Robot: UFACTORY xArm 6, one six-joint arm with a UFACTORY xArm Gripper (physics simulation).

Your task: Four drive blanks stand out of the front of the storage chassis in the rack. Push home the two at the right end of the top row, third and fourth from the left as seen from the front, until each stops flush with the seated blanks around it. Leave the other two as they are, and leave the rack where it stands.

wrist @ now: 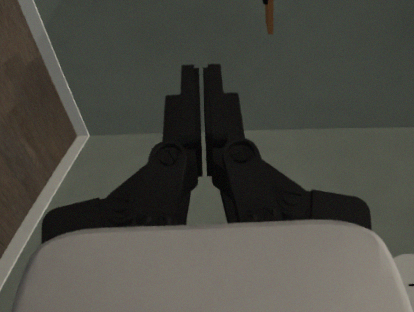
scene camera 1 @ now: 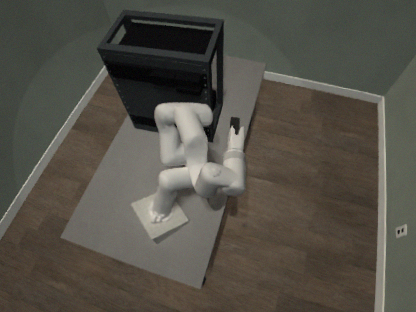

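Where they show: gripper, fingertip midpoint: (wrist: 201, 89) (scene camera 1: 234, 118); arm's base at its link origin: (scene camera 1: 160, 211).
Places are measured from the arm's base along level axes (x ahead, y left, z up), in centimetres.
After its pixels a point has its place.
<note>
The black rack (scene camera 1: 159, 55) @[y 5.5, x 49.4, z 54.5 cm] stands at the top left of the scene view, its front toward the arm. The storage chassis and its drive blanks cannot be made out in the rack's dark front; the arm covers part of the lower front. My gripper (scene camera 1: 235, 120) @[y -30.2, x 27.9, z 48.3 cm] (wrist: 201, 89) @[y -30.2, x 27.9, z 48.3 cm] is shut and empty, with a thin gap between its fingers in the wrist view. It is to the right of the rack in the scene view, apart from it, near the right edge of the grey mat. The rack does not show clearly in the wrist view.
The white arm (scene camera 1: 192, 140) @[y -19.1, x 10.7, z 56.1 cm] rises from a pale base plate (scene camera 1: 175, 226) @[y -9.3, x -5.7, z -1.0 cm] on the grey mat (scene camera 1: 100, 215) @[y 33.7, x -8.0, z -7.5 cm]. A wooden floor (scene camera 1: 310, 200) lies to the right, bounded by green walls. A thin orange piece (wrist: 270, 20) shows at the top of the wrist view.
</note>
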